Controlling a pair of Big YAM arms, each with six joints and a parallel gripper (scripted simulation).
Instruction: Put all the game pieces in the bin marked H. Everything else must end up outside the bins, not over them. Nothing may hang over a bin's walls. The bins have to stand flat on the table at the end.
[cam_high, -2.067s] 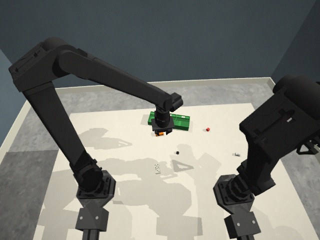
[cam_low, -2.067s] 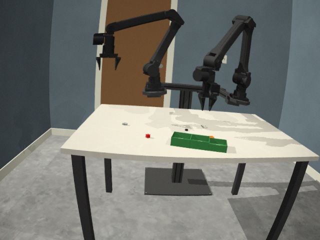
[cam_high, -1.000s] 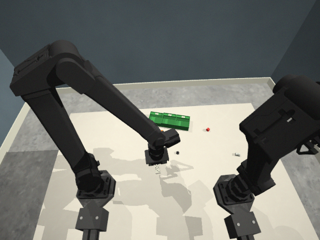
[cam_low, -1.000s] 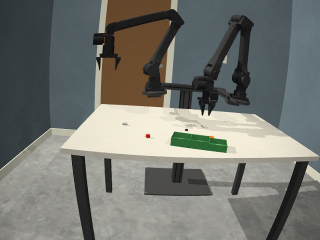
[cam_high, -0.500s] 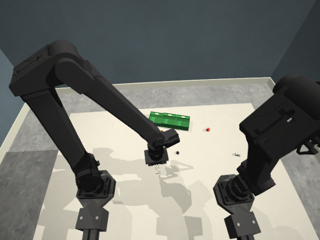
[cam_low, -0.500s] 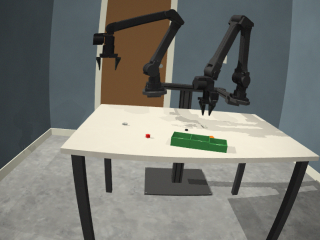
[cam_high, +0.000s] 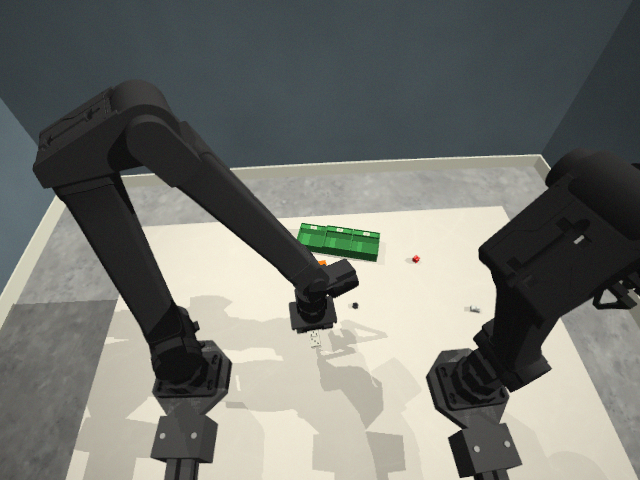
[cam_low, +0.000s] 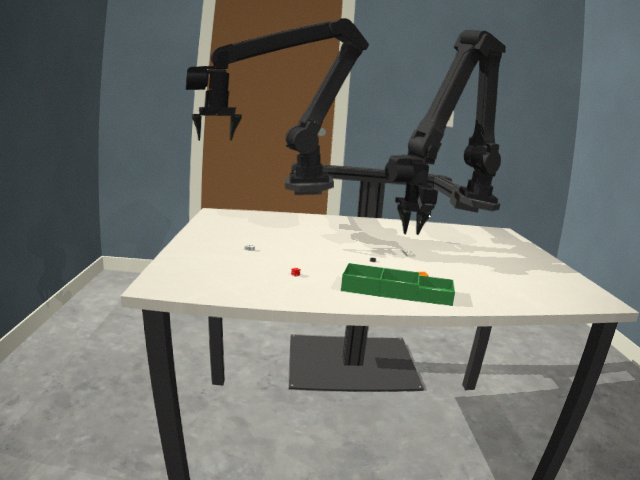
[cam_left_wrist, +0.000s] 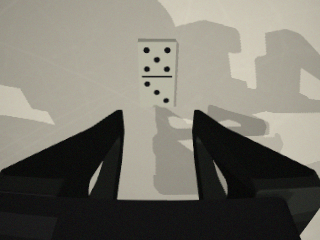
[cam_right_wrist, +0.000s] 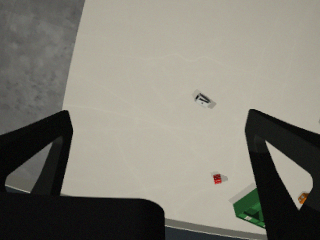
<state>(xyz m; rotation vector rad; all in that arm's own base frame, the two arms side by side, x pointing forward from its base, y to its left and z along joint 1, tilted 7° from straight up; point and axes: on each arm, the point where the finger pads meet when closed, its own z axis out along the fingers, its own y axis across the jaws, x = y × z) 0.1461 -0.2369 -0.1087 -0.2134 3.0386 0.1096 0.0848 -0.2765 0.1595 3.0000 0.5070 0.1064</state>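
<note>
The white domino lies 6 cm below my left hand. Also, from my left hand: green bin row 30 cm ahead, 6 cm to the right, 5 cm below; then orange block 22 cm ahead, 1 cm to the right, 6 cm below; then black piece 9 cm ahead, 11 cm to the right, 6 cm below.
</note>
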